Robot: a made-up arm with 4 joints.
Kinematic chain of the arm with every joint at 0, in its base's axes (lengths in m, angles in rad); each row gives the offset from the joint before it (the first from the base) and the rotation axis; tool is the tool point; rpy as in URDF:
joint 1: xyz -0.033 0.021 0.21 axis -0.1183 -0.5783 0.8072
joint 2: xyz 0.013 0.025 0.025 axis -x
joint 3: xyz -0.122 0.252 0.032 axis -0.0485 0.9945 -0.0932
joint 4: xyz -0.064 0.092 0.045 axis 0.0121 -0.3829 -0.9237
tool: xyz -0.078 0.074 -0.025 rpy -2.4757 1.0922 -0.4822
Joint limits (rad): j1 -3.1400..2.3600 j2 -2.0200..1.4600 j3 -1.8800..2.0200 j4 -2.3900..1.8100
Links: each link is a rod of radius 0.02 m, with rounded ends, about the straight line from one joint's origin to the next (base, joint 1, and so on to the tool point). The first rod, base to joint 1, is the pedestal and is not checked.
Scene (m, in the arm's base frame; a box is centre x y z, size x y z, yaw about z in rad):
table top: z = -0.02
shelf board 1: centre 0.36 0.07 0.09 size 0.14 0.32 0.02 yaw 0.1
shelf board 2: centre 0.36 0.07 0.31 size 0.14 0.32 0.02 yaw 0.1
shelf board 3: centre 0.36 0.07 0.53 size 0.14 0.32 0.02 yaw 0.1
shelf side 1: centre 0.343 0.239 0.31 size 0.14 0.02 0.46 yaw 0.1
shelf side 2: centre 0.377 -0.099 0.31 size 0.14 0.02 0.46 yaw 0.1
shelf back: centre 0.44 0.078 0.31 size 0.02 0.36 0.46 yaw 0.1
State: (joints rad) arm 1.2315 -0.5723 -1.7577 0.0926
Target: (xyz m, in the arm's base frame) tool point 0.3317 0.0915 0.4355
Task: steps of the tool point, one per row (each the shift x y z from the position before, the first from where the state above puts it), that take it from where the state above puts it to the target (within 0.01 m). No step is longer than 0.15 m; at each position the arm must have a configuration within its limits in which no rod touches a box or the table.
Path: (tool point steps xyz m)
1: 0.0292 0.0957 0.0982
2: 0.0678 0.0750 0.0912
3: 0.0956 0.0465 0.0767
4: 0.1102 0.0144 0.0575
5: 0.1115 -0.0171 0.0369
6: 0.1010 -0.0442 0.0173
7: 0.0816 -0.0645 0.0011
8: 0.0571 -0.0765 -0.0101
9: 0.0315 -0.0804 -0.0161
10: 0.0286 0.0069 -0.0102
11: 0.0283 0.0041 -0.0052
12: 0.0268 0.0020 0.0001
13: 0.0241 0.0004 0.0053
14: 0.0201 -0.0006 0.0100

